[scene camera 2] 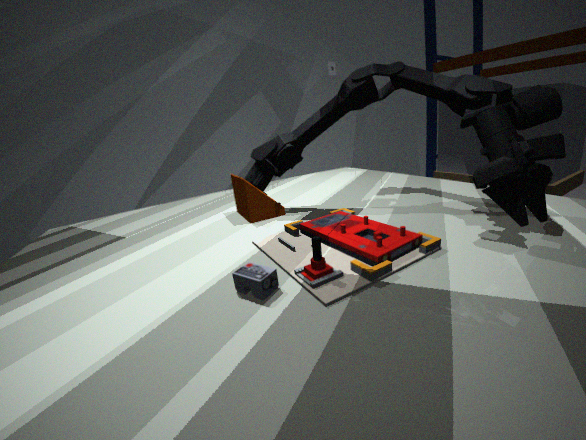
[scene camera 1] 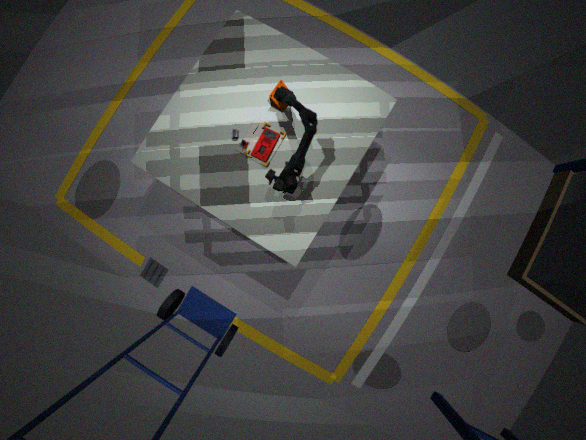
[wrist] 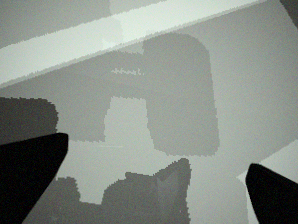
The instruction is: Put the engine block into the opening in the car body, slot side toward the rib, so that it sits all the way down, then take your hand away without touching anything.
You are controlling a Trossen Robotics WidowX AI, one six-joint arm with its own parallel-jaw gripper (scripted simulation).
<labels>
The same spot on a pale base plate: [scene camera 1: 255, 131] is [scene camera 2: 294, 246].
</labels>
